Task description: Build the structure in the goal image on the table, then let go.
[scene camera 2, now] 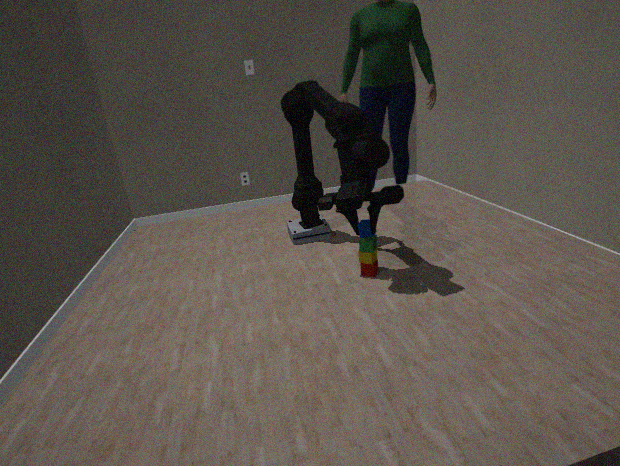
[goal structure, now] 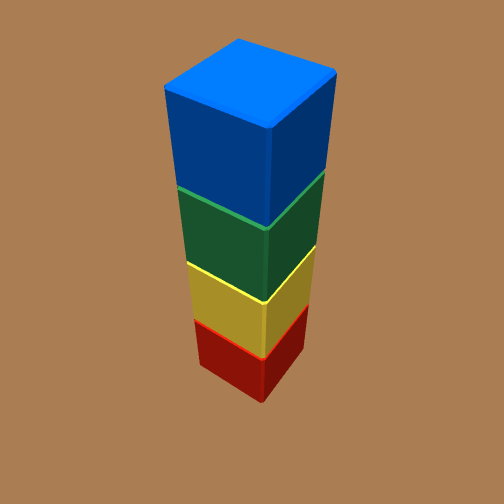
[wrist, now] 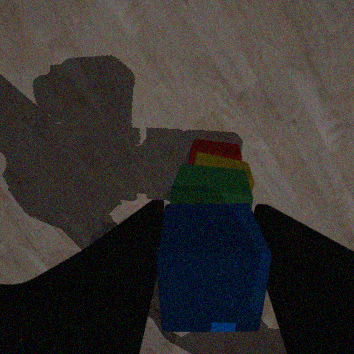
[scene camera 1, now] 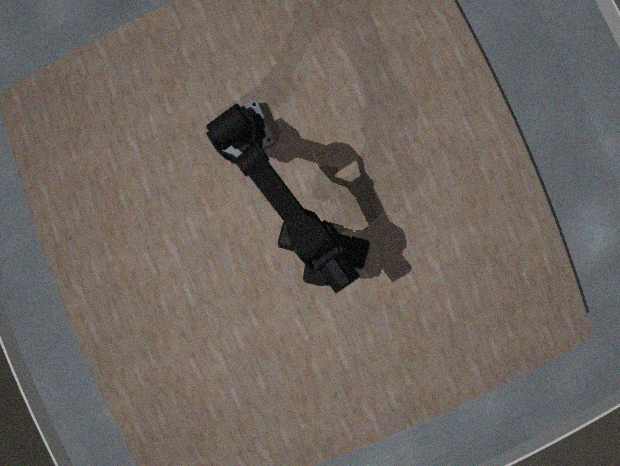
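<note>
A red cube stands on the wood-look surface, with a yellow cube on it and a green cube on the yellow one. The yellow cube looks slightly offset in the wrist view. My gripper is shut on a blue cube, one black finger on each side. The blue cube is directly above the green cube and looks in contact with it in scene camera 2; a thin gap cannot be ruled out. In scene camera 1 the arm hides the cubes.
The black arm rises from a light grey base behind and left of the stack. The arm's shadow falls beside the stack. A person in a green top stands behind the arm near the wall.
</note>
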